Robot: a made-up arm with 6 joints.
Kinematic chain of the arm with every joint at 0, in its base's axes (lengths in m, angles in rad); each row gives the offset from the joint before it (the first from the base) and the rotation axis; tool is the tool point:
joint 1: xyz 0 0 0.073 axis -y
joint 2: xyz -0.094 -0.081 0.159 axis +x
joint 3: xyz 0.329 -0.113 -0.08 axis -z
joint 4: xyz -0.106 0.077 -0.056 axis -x
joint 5: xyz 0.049 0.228 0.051 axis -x
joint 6: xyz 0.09 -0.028 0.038 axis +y
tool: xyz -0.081 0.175 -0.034
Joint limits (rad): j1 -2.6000..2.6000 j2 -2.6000..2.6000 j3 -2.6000..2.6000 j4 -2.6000..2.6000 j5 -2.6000..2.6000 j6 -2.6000..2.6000
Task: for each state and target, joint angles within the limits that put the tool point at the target. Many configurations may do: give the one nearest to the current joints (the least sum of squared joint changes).
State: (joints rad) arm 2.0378 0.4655 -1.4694 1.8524 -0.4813 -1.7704
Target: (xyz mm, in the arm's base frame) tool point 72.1 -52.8 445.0
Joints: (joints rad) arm 2.6000 0.0831 -1.4873 1.7857 -0.6458 -1.8688
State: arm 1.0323 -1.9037 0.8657 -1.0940 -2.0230 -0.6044
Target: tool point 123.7 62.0 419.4
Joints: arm 0.8551 -1.9203 0.9717 -0.5755 -1.9861 -0.6402
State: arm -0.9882 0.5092 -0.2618 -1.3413 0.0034 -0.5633
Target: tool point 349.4 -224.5 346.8
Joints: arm -0.3695 0.1434 -0.2681 -1.6308 -0.2568 -0.6999
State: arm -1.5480 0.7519 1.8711 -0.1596 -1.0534 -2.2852
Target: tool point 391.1 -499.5 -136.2
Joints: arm -0.9348 0.2421 2.2685 -0.3400 -0.9805 -2.3075
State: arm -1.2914 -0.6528 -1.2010 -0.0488 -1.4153 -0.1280
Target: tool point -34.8 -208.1 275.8
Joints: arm -1.0059 -0.5896 -1.3601 0.5451 -1.1580 -0.2275
